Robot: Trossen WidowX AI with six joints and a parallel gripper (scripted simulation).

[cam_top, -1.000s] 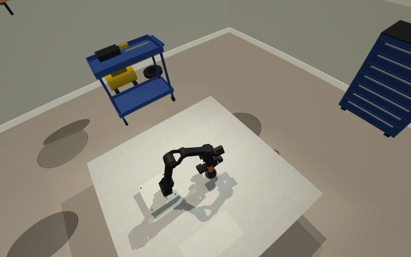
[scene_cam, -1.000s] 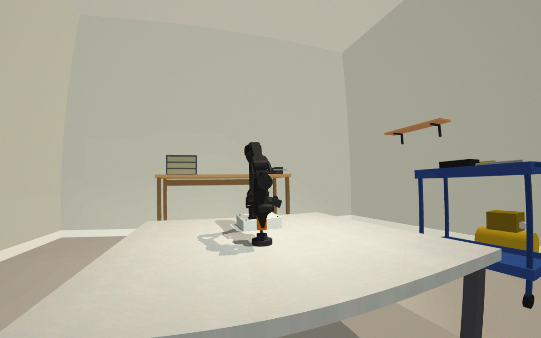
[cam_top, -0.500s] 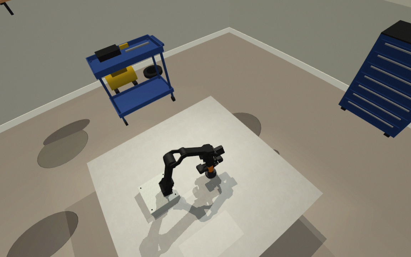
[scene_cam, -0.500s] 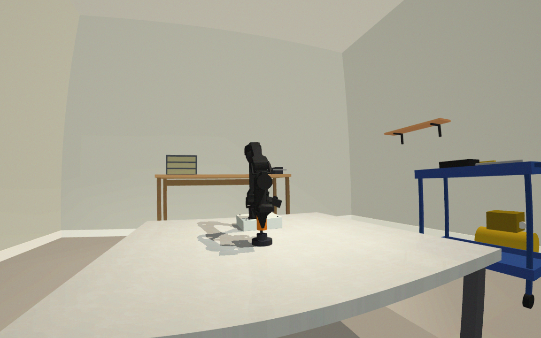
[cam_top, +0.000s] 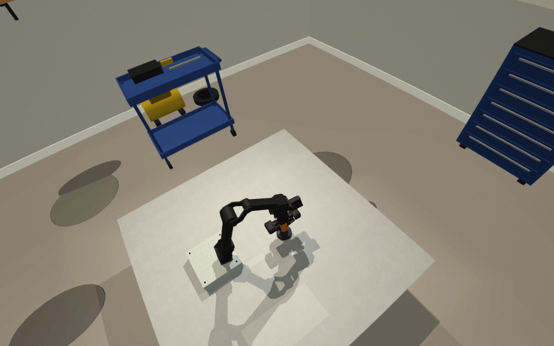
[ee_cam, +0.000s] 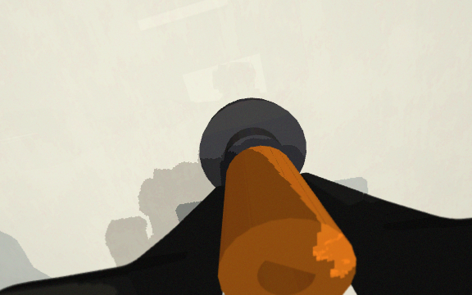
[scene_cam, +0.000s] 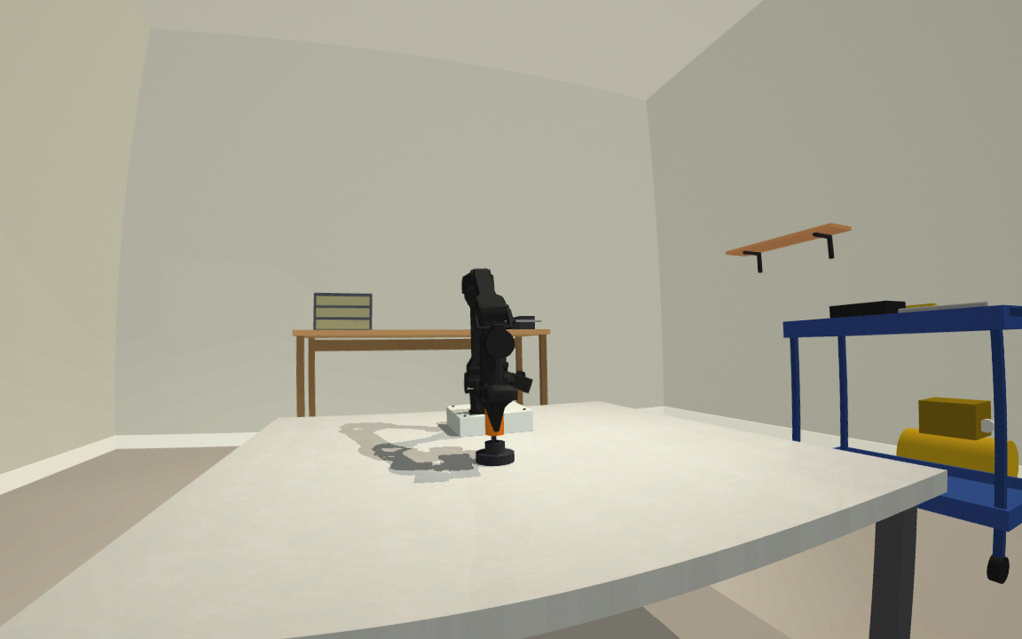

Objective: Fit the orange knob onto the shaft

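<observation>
The orange knob is 20 mm above my gripper tip. From my gripper tip the other things lie so: dark round pedestal (40 mm below).
</observation>
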